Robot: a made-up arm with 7 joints. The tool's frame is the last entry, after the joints. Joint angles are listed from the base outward.
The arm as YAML. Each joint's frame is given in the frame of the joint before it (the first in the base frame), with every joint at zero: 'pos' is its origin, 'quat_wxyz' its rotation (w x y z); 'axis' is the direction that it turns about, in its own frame. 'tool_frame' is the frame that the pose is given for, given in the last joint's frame.
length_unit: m
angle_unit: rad
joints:
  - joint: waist
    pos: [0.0, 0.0, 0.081]
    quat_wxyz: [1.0, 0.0, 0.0, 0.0]
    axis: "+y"
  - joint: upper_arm
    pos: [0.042, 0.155, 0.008]
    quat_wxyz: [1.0, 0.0, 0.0, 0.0]
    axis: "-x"
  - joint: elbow
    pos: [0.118, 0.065, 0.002]
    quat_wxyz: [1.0, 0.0, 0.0, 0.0]
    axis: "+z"
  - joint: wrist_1
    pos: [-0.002, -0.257, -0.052]
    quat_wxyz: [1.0, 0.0, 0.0, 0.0]
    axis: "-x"
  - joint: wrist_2
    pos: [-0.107, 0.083, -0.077]
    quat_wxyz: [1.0, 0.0, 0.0, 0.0]
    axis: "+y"
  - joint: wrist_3
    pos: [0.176, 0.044, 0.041]
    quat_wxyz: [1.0, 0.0, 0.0, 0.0]
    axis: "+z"
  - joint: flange
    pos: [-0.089, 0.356, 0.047]
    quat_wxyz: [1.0, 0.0, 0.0, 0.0]
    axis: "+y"
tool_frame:
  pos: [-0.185, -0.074, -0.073]
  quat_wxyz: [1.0, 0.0, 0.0, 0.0]
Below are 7 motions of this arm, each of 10 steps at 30 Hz.
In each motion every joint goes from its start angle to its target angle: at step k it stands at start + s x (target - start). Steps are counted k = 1, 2, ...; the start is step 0. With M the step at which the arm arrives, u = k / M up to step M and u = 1 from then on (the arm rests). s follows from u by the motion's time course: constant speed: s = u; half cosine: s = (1 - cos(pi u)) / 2; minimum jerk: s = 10 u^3 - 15 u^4 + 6 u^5.
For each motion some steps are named. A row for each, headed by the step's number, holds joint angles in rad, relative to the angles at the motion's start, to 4 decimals.
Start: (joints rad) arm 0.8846 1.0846 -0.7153 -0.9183 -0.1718 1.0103 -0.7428
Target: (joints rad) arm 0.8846 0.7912 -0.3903 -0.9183 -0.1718 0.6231 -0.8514
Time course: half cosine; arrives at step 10
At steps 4, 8, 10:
4: 0.0000 -0.1014 0.1123 0.0000 0.0000 -0.1338 -0.0375
8: 0.0000 -0.2654 0.2940 0.0000 0.0000 -0.3502 -0.0982
10: 0.0000 -0.2934 0.3250 0.0000 0.0000 -0.3872 -0.1086

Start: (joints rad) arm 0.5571 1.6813 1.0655 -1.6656 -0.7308 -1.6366 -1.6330
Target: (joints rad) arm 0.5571 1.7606 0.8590 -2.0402 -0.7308 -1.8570 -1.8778
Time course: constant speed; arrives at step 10
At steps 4, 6, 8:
4: 0.0000 0.0317 -0.0826 -0.1498 0.0000 -0.0882 -0.0979
6: 0.0000 0.0476 -0.1239 -0.2248 0.0000 -0.1322 -0.1469
8: 0.0000 0.0634 -0.1652 -0.2997 0.0000 -0.1763 -0.1958

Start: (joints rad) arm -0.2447 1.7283 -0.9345 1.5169 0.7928 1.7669 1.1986
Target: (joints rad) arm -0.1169 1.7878 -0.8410 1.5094 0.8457 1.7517 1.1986
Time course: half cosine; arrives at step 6
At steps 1, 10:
1: 0.0086 0.0040 0.0063 -0.0005 0.0035 -0.0010 0.0000
10: 0.1278 0.0595 0.0935 -0.0075 0.0529 -0.0152 0.0000

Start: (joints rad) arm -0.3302 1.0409 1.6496 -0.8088 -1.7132 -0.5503 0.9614
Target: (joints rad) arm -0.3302 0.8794 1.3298 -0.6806 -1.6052 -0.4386 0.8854
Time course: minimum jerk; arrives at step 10
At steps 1, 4, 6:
1: 0.0000 -0.0014 -0.0027 0.0011 0.0009 0.0010 -0.0007
4: 0.0000 -0.0513 -0.1015 0.0407 0.0343 0.0355 -0.0241
6: 0.0000 -0.1102 -0.2183 0.0875 0.0737 0.0762 -0.0519

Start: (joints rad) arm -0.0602 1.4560 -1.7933 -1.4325 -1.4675 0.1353 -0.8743
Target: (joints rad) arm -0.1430 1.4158 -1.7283 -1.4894 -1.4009 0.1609 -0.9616
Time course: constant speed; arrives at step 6
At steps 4, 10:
4: -0.0552 -0.0268 0.0433 -0.0379 0.0444 0.0171 -0.0582
10: -0.0828 -0.0402 0.0650 -0.0569 0.0666 0.0256 -0.0873

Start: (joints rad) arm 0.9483 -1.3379 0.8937 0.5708 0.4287 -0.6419 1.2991
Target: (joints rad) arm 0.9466 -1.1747 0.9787 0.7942 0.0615 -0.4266 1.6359
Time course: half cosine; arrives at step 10
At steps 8, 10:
8: -0.0015 0.1476 0.0769 0.2021 -0.3321 0.1947 0.3046
10: -0.0017 0.1632 0.0850 0.2234 -0.3672 0.2153 0.3368

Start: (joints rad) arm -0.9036 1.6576 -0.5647 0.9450 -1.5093 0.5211 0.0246
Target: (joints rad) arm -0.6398 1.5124 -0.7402 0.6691 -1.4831 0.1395 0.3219
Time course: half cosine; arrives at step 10
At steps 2, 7, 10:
2: 0.0252 -0.0139 -0.0168 -0.0263 0.0025 -0.0364 0.0284
7: 0.2094 -0.1153 -0.1393 -0.2190 0.0208 -0.3029 0.2360
10: 0.2638 -0.1452 -0.1755 -0.2759 0.0262 -0.3816 0.2973

